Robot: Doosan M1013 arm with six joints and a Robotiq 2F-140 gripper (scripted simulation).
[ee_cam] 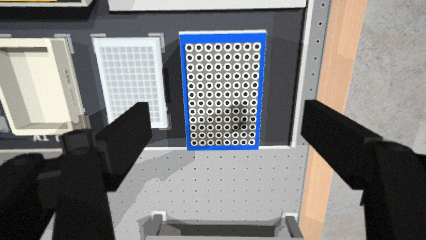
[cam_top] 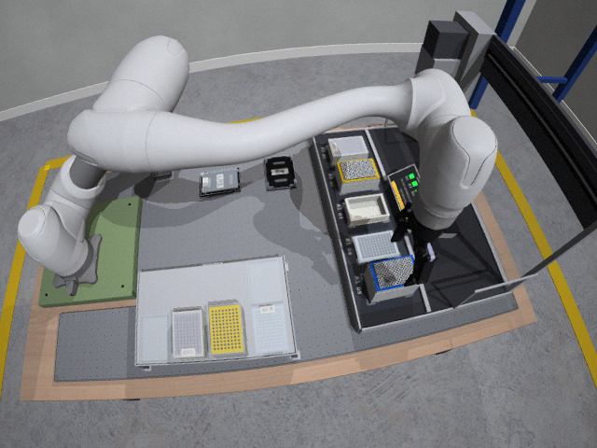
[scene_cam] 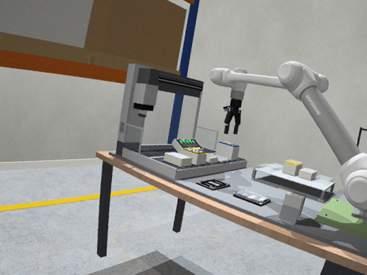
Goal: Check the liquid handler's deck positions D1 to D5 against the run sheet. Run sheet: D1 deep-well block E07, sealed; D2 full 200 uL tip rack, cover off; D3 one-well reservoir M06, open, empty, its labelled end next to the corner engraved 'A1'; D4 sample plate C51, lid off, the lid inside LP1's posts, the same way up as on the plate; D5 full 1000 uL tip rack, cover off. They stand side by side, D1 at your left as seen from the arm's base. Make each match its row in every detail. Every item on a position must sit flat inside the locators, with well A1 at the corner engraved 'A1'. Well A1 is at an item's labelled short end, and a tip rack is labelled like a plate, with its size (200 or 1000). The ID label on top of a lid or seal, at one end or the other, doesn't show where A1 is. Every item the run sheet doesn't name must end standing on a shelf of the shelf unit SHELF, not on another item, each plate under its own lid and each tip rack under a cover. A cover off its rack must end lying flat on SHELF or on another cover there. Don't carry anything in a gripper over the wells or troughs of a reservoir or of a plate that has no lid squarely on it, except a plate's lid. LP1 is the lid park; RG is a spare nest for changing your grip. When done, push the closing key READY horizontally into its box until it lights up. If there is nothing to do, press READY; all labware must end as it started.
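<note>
Now: the blue 1000 uL tip rack 11 cm below my hand, 1 cm to the right of it and 1 cm behind it. Round my hand: yellow tip rack: 37 cm to the left, 14 cm below, 1 cm behind; cream reservoir: 25 cm to the left, 17 cm below; sample plate: 18 cm below, 12 cm to the left.
</note>
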